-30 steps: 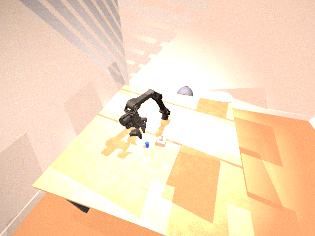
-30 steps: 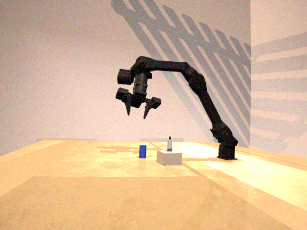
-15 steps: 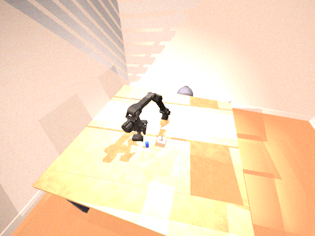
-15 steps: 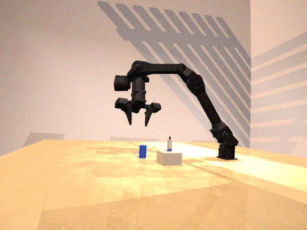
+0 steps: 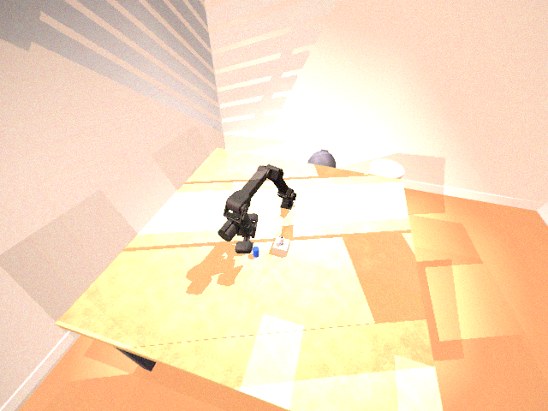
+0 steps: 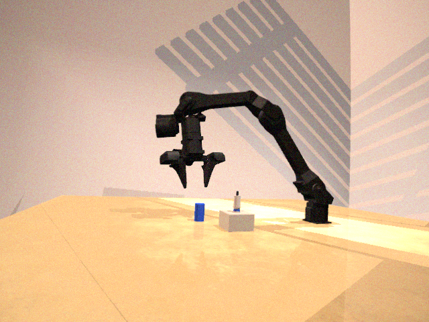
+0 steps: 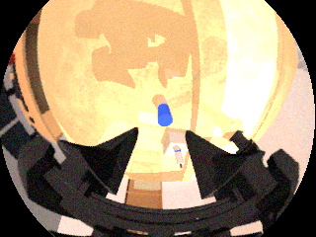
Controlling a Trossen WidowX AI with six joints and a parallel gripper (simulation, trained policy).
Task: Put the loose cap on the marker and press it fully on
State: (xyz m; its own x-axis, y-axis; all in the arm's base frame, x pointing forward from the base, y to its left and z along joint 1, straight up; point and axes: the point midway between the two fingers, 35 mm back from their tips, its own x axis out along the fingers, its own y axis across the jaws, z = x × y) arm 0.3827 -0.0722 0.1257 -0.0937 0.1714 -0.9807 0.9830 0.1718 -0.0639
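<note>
Now: gripper tip 10 mm past the blue cap, 10 mm to the right of it and 70 mm above it. Round my gripper tip: pale holder block (80 mm behind, 110 mm to the left, 70 mm below).
</note>
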